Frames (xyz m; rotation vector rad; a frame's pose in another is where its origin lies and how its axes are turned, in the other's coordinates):
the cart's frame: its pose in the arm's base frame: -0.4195 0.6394 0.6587 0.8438 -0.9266 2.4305
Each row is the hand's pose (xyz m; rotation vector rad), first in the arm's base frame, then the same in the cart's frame.
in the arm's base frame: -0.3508 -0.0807 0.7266 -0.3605 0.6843 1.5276
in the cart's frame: -0.1146 0.4338 0.5715 0.6011 1.4561 -1.1092
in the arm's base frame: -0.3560 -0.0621 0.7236 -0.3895 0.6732 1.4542
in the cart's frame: -0.1100 0.4250 0.5546 0.5578 1.4978 -1.1677
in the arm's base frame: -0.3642 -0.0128 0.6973 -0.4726 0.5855 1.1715
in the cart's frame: -0.1139 0.4071 0.5012 0.3381 1.6218 -1.3925
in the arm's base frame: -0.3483 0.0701 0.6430 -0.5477 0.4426 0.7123
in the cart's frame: -0.1489 0.3652 0.4170 -0.0529 1.7456 -1.7609
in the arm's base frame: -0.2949 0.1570 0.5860 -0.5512 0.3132 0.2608
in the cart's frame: -0.2126 0.3010 0.3431 -0.4638 1.7553 -2.1341
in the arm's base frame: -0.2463 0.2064 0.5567 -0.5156 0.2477 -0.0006
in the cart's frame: -0.2603 0.2530 0.3100 -0.7047 1.6917 -2.3612
